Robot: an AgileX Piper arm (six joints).
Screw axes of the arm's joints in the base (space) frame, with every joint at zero. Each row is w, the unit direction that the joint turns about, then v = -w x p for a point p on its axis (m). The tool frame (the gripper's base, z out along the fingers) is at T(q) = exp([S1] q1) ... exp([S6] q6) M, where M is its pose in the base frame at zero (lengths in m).
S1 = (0, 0, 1, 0, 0, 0)
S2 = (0, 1, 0, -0.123, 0, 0)
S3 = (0, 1, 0, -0.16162, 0, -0.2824)
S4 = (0.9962, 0, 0.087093, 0, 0.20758, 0)
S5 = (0, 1, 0, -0.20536, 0, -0.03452)
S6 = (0.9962, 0, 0.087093, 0, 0.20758, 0)
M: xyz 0.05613 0 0.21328 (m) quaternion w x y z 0.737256 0 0.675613 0
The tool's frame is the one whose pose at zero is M.
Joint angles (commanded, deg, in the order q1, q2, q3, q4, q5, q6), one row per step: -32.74, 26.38, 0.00, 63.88, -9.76, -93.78; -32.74, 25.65, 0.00, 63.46, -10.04, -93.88; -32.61, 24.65, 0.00, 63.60, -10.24, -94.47; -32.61, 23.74, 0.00, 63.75, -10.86, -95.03; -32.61, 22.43, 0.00, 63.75, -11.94, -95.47; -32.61, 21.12, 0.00, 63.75, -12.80, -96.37; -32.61, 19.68, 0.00, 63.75, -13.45, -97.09; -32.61, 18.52, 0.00, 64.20, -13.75, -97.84; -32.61, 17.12, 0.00, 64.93, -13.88, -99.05; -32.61, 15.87, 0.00, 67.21, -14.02, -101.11; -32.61, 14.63, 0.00, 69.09, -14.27, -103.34; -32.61, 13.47, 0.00, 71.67, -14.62, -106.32; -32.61, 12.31, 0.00, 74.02, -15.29, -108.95
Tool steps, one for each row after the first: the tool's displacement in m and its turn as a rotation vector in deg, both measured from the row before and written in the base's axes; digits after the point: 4 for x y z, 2 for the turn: -0.0008, 0.0001, 0.0015, -0.94, -0.39, -0.06; -0.0010, 0.0005, 0.0017, -0.95, -0.57, 0.07; -0.0014, -0.0002, 0.0018, -1.07, -0.61, -0.44; -0.0022, -0.0004, 0.0028, -1.53, -1.05, -0.82; -0.0021, -0.0001, 0.0026, -1.74, -0.69, -0.57; -0.0022, 0.0003, 0.0026, -1.57, -0.87, -0.45; -0.0017, 0.0005, 0.0017, -0.91, -0.76, -0.27; -0.0018, 0.0008, 0.0018, -1.05, -0.74, -0.14; -0.0019, 0.0006, 0.0010, -0.28, -0.83, -0.38; -0.0020, 0.0005, 0.0012, -0.75, -0.51, -0.38; -0.0021, 0.0003, 0.0008, -0.64, -0.27, -0.52; -0.0024, 0.0000, 0.0009, -0.64, -0.43, -0.81
